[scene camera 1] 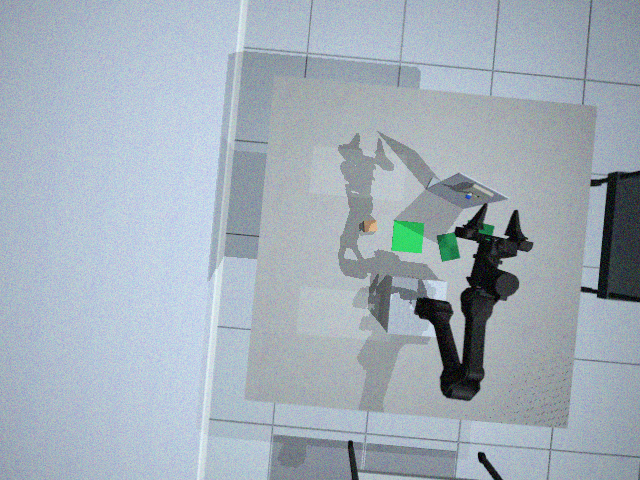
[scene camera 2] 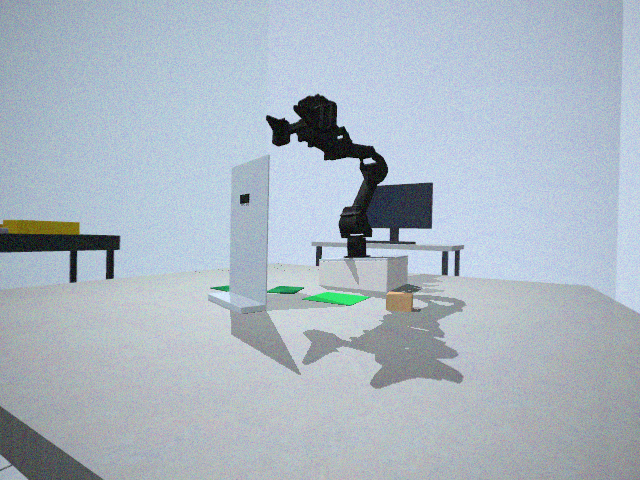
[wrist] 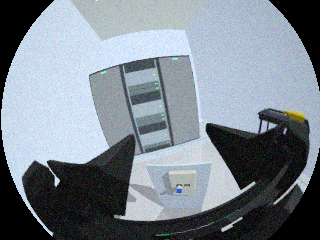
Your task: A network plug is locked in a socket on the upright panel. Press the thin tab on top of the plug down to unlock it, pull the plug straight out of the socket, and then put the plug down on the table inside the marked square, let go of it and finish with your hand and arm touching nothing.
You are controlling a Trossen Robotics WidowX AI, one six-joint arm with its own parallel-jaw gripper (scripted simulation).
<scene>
My gripper (scene camera 2: 279,112) is open and holds nothing. I also see an upright grey panel (scene camera 2: 247,293) and a green marked square (scene camera 1: 407,236).
My gripper shows as well in scene camera 1 (scene camera 1: 501,206) and in the wrist view (wrist: 171,132). The upright grey panel also shows in scene camera 1 (scene camera 1: 454,189) and in the wrist view (wrist: 194,178).
</scene>
